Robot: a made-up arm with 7 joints.
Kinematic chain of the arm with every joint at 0, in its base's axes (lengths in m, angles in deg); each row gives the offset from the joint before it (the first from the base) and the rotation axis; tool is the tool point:
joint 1: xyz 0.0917 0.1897 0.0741 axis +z
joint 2: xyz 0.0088 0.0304 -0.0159 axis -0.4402 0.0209 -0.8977
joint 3: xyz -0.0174 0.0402 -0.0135 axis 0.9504 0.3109 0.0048
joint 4: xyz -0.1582 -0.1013 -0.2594 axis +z
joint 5: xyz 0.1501 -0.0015 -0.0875 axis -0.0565 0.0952 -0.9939
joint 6: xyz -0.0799 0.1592 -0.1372 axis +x
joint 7: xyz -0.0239 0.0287 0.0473 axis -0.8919 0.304 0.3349
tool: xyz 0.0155 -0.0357 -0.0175
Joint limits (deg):
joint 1: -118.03..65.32
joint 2: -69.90..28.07
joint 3: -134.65..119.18
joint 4: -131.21..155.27
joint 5: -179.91..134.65
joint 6: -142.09..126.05
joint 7: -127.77..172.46
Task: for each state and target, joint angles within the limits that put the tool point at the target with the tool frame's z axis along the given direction. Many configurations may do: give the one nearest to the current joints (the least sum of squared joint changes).
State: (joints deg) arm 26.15 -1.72 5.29 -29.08 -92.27 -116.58 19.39
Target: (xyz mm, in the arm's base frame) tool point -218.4 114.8 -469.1 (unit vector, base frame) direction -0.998 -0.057 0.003
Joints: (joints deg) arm 26.64 -1.70 23.53 -41.08 -111.27 -101.71 0.00
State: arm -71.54 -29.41 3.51 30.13 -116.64 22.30 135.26
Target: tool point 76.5 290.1 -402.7 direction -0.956 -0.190 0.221
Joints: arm -73.92 -15.24 4.68 51.82 -94.69 43.84 115.58
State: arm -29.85 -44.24 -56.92 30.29 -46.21 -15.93 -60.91
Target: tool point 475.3 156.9 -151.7 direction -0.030 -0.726 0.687
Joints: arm 30.05 -48.61 -90.67 -8.10 -18.96 19.41 -60.71
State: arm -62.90 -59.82 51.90 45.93 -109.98 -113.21 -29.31
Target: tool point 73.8 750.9 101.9 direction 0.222 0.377 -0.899
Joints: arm -83.37 -69.35 92.22 72.99 -112.37 -95.45 -8.51
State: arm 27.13 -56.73 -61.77 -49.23 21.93 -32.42 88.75
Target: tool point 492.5 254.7 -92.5 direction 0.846 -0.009 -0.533
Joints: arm 30.79 -38.38 -85.14 -32.37 6.57 -59.59 121.92
